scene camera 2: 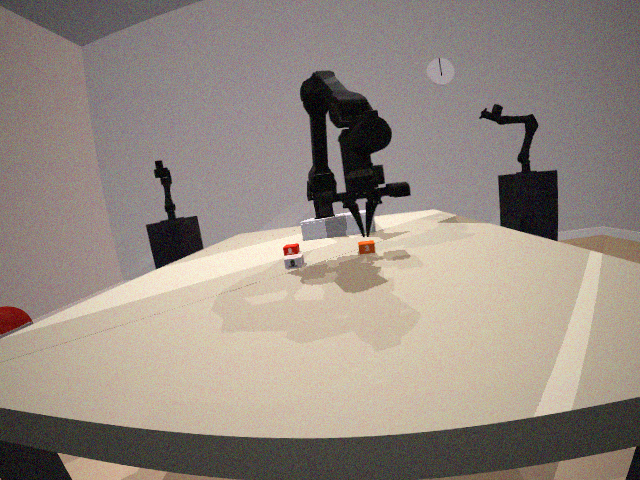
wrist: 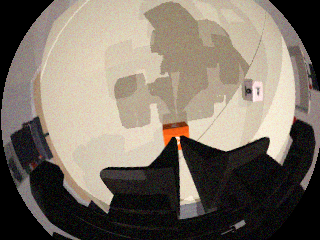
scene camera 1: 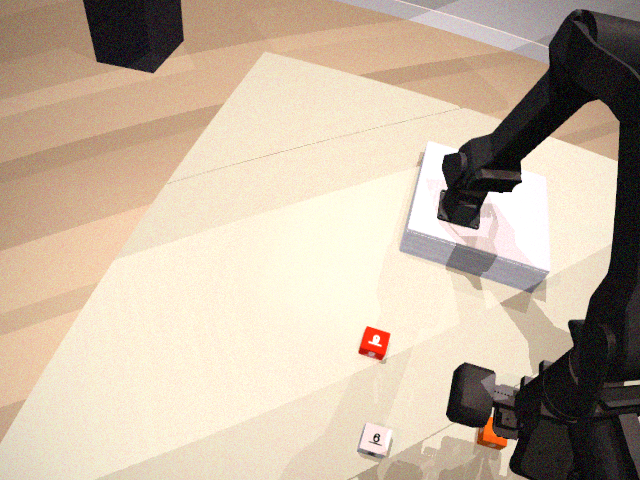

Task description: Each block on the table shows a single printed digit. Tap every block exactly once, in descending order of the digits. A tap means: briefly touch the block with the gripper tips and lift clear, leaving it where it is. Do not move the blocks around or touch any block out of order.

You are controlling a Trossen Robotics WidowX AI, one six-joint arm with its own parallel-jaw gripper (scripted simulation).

Labels:
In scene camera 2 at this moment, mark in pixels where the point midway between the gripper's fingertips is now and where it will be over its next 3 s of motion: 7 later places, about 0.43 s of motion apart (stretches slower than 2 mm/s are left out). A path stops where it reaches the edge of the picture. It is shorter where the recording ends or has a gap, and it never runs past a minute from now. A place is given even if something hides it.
The gripper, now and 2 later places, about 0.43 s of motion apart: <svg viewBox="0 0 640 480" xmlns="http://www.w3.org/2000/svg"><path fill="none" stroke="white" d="M365 236L366 242L372 224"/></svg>

